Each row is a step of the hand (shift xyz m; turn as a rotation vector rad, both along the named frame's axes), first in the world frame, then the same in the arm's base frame.
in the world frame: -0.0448 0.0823 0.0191 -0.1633 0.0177 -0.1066
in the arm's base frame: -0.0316 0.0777 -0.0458 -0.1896 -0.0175 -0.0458
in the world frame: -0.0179 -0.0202 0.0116 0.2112 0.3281 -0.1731
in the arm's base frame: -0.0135 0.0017 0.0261 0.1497 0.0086 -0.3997
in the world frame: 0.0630 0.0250 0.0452 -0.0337 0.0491 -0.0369
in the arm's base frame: 0.0759 0.0291 -0.0052 -0.0425 0.0131 -0.0541
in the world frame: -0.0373 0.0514 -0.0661 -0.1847 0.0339 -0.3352
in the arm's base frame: -0.0561 -0.0058 -0.0723 -0.2899 -0.1686 -0.1876
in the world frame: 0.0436 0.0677 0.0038 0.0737 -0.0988 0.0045
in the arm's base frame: 0.0449 0.0307 -0.0595 0.0663 -0.0793 0.0673
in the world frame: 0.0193 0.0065 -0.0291 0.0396 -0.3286 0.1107
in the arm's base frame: 0.0080 -0.0232 -0.0256 0.0625 -0.1310 0.3174
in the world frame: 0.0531 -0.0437 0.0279 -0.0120 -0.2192 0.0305
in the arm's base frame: 0.0577 -0.0224 0.0410 -0.0096 -0.1074 0.1936
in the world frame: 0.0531 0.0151 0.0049 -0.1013 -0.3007 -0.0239
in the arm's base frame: 0.0520 -0.0034 -0.0189 -0.1157 -0.1697 0.2431
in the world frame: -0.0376 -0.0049 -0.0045 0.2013 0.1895 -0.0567
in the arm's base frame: -0.0369 0.0052 0.0082 0.1759 0.0125 -0.2203
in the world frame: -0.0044 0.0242 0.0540 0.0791 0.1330 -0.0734
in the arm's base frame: 0.0160 0.0556 0.0130 0.0535 0.0031 -0.1627
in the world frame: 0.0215 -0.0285 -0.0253 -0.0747 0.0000 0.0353
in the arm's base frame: 0.0099 -0.0424 0.0039 -0.0573 0.0486 0.0343
